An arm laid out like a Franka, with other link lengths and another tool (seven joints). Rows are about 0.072 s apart.
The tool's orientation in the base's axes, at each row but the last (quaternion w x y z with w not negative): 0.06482 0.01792 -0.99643 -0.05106; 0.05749 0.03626 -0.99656 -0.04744; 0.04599 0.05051 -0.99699 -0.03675; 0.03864 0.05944 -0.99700 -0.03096; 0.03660 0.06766 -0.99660 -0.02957
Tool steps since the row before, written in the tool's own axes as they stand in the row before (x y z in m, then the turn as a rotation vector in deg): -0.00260 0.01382 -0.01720 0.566 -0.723 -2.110; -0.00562 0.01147 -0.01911 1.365 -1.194 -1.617; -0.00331 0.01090 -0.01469 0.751 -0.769 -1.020; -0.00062 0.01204 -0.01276 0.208 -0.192 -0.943; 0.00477 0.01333 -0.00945 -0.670 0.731 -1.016
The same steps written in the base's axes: 0.00443 0.01214 0.01807 -0.263 -0.953 2.078; 0.00706 0.01010 0.01941 -1.082 -1.438 1.633; 0.00362 0.01015 0.01515 -0.572 -0.911 1.019; 0.00025 0.01128 0.01345 -0.107 -0.269 0.941; -0.00576 0.01202 0.01059 0.643 0.760 1.012
